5 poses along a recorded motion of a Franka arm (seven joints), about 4.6 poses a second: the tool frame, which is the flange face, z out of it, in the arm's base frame.
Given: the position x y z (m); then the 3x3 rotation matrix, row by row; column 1 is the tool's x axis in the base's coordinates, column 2 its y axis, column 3 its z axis. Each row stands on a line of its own.
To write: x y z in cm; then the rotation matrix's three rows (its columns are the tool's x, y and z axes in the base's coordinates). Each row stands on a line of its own. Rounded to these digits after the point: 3 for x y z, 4 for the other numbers.
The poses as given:
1:
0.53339, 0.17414, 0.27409
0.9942, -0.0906, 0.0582
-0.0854, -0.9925, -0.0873
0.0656, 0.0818, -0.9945
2:
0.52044, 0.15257, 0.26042
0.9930, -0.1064, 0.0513
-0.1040, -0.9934, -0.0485
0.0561, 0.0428, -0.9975
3:
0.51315, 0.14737, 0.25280
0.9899, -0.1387, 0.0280
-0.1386, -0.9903, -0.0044
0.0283, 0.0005, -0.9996
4:
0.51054, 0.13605, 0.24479
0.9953, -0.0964, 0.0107
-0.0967, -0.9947, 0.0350
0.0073, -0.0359, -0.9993
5:
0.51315, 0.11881, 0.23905
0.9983, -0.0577, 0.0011
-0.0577, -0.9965, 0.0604
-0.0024, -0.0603, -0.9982
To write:
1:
53.339, 17.414, 27.409
0.9942, -0.0906, 0.0582
-0.0854, -0.9925, -0.0873
0.0656, 0.0818, -0.9945

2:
52.044, 15.257, 26.042
0.9930, -0.1064, 0.0513
-0.1040, -0.9934, -0.0485
0.0561, 0.0428, -0.9975

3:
51.315, 14.737, 25.280
0.9899, -0.1387, 0.0280
-0.1386, -0.9903, -0.0044
0.0283, 0.0005, -0.9996

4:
51.054, 13.605, 24.479
0.9953, -0.0964, 0.0107
-0.0967, -0.9947, 0.0350
0.0073, -0.0359, -0.9993

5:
51.315, 11.881, 23.905
0.9983, -0.0577, 0.0011
-0.0577, -0.9965, 0.0604
-0.0024, -0.0603, -0.9982

